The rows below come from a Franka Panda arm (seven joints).
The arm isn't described. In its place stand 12 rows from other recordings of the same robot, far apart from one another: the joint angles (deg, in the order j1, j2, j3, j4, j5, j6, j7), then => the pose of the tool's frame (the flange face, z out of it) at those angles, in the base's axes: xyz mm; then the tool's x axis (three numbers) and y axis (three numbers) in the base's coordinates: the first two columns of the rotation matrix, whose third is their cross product.
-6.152 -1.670 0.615 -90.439 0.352 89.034 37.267 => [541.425, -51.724, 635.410, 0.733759, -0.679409, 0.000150, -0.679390, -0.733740, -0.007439]
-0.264 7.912 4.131 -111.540 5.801 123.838 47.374 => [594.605, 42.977, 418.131, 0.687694, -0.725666, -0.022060, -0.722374, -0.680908, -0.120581]
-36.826 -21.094 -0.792 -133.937 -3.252 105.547 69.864 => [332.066, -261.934, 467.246, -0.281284, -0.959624, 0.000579, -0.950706, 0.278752, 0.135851]
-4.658 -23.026 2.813 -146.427 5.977 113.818 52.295 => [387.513, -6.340, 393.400, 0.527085, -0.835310, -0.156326, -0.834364, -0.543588, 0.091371]
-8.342 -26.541 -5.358 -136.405 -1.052 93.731 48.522 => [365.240, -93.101, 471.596, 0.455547, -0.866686, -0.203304, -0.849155, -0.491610, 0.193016]
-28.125 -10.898 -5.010 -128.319 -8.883 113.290 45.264 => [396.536, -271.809, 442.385, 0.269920, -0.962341, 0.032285, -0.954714, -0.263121, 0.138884]
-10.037 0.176 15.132 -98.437 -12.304 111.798 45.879 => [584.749, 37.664, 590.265, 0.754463, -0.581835, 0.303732, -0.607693, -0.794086, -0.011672]
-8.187 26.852 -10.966 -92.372 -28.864 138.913 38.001 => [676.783, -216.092, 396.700, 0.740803, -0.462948, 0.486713, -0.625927, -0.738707, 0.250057]
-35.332 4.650 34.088 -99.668 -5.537 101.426 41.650 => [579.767, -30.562, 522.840, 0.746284, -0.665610, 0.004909, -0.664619, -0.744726, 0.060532]
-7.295 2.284 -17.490 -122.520 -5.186 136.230 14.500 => [512.773, -236.688, 407.661, 0.794591, -0.568927, 0.212008, -0.587843, -0.808250, 0.034246]
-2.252 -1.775 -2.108 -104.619 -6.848 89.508 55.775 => [524.009, -53.045, 522.788, 0.505117, -0.862360, -0.034527, -0.829754, -0.496246, 0.255436]
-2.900 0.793 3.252 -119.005 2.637 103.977 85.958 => [516.596, 6.916, 401.746, 0.051123, -0.996898, -0.059841, -0.960832, -0.065439, 0.269294]
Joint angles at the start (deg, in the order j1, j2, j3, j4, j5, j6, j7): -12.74 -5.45 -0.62 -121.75 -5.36 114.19 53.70
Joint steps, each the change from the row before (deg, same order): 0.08 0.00 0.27 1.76 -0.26 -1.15 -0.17; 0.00 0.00 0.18 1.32 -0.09 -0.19 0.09; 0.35 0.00 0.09 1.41 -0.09 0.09 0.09; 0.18 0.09 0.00 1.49 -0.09 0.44 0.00; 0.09 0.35 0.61 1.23 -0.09 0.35 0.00; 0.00 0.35 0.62 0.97 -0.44 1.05 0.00; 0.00 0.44 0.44 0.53 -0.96 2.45 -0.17; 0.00 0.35 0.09 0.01 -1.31 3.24 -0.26; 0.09 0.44 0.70 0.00 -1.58 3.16 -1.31; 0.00 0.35 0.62 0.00 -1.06 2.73 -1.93; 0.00 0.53 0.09 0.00 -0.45 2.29 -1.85
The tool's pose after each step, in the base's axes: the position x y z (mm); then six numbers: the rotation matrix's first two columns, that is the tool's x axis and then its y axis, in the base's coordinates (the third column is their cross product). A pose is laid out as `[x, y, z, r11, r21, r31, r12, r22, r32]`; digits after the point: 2 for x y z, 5 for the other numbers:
[506.19, -123.45, 461.98, 0.43534, -0.89861, 0.05461, -0.89920, -0.43107, 0.07502]
[510.43, -122.86, 472.55, 0.43587, -0.89740, 0.06851, -0.89966, -0.43234, 0.06068]
[515.77, -119.97, 484.40, 0.44005, -0.89384, 0.08610, -0.89797, -0.43813, 0.04105]
[521.35, -119.48, 496.75, 0.44100, -0.89111, 0.10692, -0.89692, -0.44188, 0.01666]
[527.66, -113.98, 504.44, 0.45048, -0.88443, 0.12189, -0.89114, -0.45372, 0.00125]
[534.13, -109.36, 511.18, 0.46026, -0.87577, 0.14557, -0.88392, -0.46733, -0.01679]
[541.59, -106.72, 515.88, 0.47185, -0.86224, 0.18411, -0.87276, -0.48640, -0.04117]
[547.91, -107.14, 518.60, 0.48049, -0.84635, 0.22983, -0.85991, -0.50615, -0.06615]
[555.43, -100.51, 520.40, 0.51535, -0.81055, 0.27824, -0.82870, -0.55406, -0.07916]
[561.50, -94.70, 522.32, 0.55166, -0.77112, 0.31787, -0.79275, -0.60322, -0.08754]
[566.47, -93.78, 521.61, 0.57625, -0.74147, 0.34373, -0.76453, -0.63771, -0.09391]

